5 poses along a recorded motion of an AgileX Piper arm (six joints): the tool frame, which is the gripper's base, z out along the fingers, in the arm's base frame.
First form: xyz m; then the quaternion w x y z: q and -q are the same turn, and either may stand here.
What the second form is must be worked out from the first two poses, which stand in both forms.
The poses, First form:
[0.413, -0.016, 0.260, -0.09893, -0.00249, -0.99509, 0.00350]
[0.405, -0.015, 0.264, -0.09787, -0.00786, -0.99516, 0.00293]
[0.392, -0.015, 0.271, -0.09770, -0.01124, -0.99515, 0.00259]
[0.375, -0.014, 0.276, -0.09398, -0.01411, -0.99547, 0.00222]
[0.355, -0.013, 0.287, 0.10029, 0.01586, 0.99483, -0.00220]
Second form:
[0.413, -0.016, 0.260, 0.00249, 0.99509, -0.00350, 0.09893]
[0.405, -0.015, 0.264, 0.00786, 0.99516, -0.00293, 0.09787]
[0.392, -0.015, 0.271, 0.01124, 0.99515, -0.00259, 0.09770]
[0.375, -0.014, 0.276, 0.01411, 0.99547, -0.00222, 0.09398]
[0.355, -0.013, 0.287, 0.01586, 0.99483, -0.00220, 0.10029]

